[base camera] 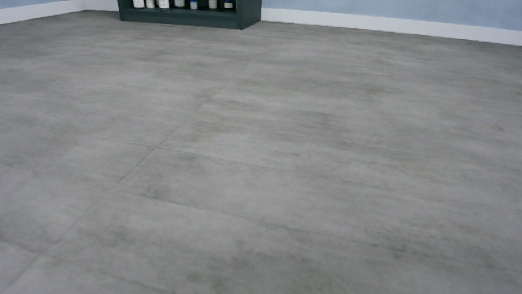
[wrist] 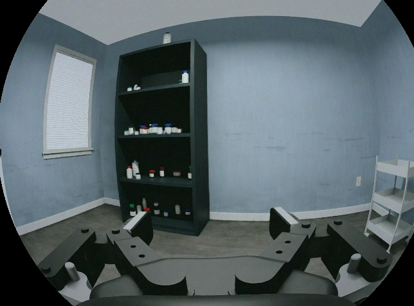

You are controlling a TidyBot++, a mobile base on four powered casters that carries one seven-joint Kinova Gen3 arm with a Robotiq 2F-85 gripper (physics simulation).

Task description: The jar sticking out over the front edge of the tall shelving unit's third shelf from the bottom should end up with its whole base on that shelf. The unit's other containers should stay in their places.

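Frame: origin at the arm's base, x ahead, y left, z up, level; metres.
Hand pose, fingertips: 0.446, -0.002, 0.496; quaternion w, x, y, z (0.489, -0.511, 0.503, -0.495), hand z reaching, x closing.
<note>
After its pixels a point has its place, as x, y, z.
The tall dark shelving unit [base camera: 180, 17] @[2.233, 0.550, -0.348] [wrist: 201, 140] stands against the blue wall, left of centre in the wrist view. Its third shelf from the bottom [wrist: 155, 136] carries a close row of small white containers, some with blue or red lids. A white jar with a blue lid [wrist: 168, 128] stands toward the right of that row. At this distance I cannot tell which jar sticks out over the front edge. My gripper [wrist: 210, 224] is open, far in front of the unit, with nothing between its fingers. The third shelf does not show in the base view.
Other containers stand on the unit's lower shelves, its upper shelf and its top, where a white jar [wrist: 167, 38] stands. A white three-tier cart [wrist: 395, 169] stands at the far right. A window [wrist: 69, 100] is in the left wall. Grey floor [base camera: 280, 160] @[0.624, -0.048, -0.396] lies before the unit.
</note>
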